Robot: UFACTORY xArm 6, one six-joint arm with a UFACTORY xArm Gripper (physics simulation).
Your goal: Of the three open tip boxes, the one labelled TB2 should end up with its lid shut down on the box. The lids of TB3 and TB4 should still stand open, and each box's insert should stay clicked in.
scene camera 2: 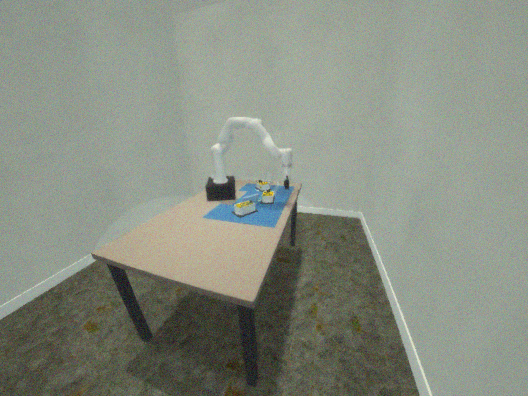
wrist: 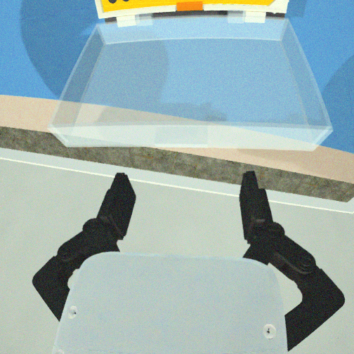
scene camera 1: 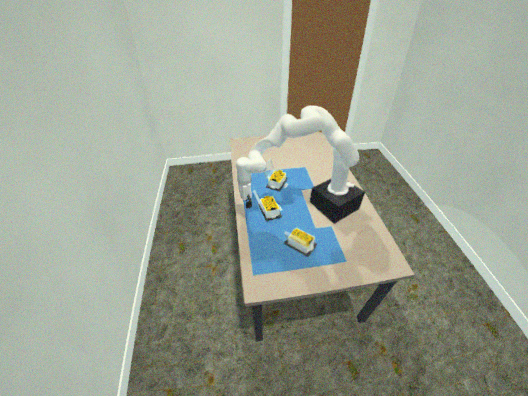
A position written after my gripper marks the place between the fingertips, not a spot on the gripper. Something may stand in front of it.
I see my gripper (wrist: 184, 183), a clear lid (wrist: 238, 81) and a blue mat (wrist: 46, 46).
